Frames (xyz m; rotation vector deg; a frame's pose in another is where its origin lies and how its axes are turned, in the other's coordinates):
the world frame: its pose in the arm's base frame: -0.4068 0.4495 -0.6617 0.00 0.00 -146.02
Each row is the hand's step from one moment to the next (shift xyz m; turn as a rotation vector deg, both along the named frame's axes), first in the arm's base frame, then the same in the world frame.
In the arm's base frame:
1: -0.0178 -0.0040 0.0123 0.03 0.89 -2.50
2: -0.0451 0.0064 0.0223 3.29 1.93 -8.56
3: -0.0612 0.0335 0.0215 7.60 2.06 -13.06
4: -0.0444 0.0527 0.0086 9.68 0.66 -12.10
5: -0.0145 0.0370 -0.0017 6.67 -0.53 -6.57
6: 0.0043 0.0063 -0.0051 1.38 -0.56 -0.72
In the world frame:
1: 0.0170 -0.0066 0.0123 -0.52 -0.72 -2.50
2: 0.0338 -0.0305 0.0223 -3.81 0.24 -8.56
3: 0.0320 -0.0620 0.0215 -7.45 2.54 -13.06
4: 0.0074 -0.0685 0.0086 -8.40 4.86 -12.10
5: -0.0087 -0.0388 -0.0017 -5.23 4.17 -6.57
6: -0.0071 -0.0028 -0.0051 -0.83 1.24 -0.72

